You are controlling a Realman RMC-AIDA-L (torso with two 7-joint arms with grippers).
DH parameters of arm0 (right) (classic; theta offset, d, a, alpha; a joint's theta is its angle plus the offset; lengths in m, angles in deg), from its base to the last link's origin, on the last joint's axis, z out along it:
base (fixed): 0 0 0 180
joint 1: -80.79 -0.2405 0 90
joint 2: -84.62 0 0 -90
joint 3: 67.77 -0.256 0 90
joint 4: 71.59 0 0 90
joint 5: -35.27 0.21 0 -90
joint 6: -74.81 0 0 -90
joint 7: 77.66 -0.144 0 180
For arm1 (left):
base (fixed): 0 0 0 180
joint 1: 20.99 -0.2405 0 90
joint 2: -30.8 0 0 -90
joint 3: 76.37 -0.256 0 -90
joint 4: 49.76 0 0 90
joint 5: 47.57 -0.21 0 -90
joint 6: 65.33 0 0 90
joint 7: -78.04 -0.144 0 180
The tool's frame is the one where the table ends.
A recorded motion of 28 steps. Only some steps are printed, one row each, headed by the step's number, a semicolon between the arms.
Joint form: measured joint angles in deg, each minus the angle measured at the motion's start. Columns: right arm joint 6, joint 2, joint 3, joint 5, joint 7, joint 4, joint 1; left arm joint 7, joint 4, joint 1, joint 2, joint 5, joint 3, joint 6.
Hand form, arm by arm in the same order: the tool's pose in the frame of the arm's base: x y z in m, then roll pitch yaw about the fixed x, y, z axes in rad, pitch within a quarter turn. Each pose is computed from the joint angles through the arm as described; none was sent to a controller.
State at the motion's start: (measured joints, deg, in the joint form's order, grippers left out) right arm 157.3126 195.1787 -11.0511 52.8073 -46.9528 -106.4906 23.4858; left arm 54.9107 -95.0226 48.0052 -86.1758 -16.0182 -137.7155 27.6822
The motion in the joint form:
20: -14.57 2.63 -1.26 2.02 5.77 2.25 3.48; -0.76 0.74 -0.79 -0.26 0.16 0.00 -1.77
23: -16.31 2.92 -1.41 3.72 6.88 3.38 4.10; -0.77 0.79 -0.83 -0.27 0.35 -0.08 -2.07
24: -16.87 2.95 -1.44 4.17 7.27 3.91 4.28; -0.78 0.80 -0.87 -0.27 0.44 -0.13 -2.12
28: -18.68 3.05 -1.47 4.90 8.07 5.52 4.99; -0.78 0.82 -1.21 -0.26 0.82 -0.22 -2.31
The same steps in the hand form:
20: 0.2478 0.4329 0.0107 -2.5403 -0.0702 -1.0099; -0.0742 0.4198 -0.0179 -2.8453 0.1804 0.8972
23: 0.2518 0.4307 0.0044 -2.5593 -0.0504 -1.0066; -0.0741 0.4202 -0.0184 -2.8463 0.1763 0.8959
24: 0.2537 0.4298 0.0025 -2.5639 -0.0467 -1.0071; -0.0742 0.4202 -0.0185 -2.8472 0.1758 0.8958
28: 0.2622 0.4259 -0.0024 -2.5679 -0.0390 -1.0157; -0.0758 0.4199 -0.0190 -2.8514 0.1716 0.8997

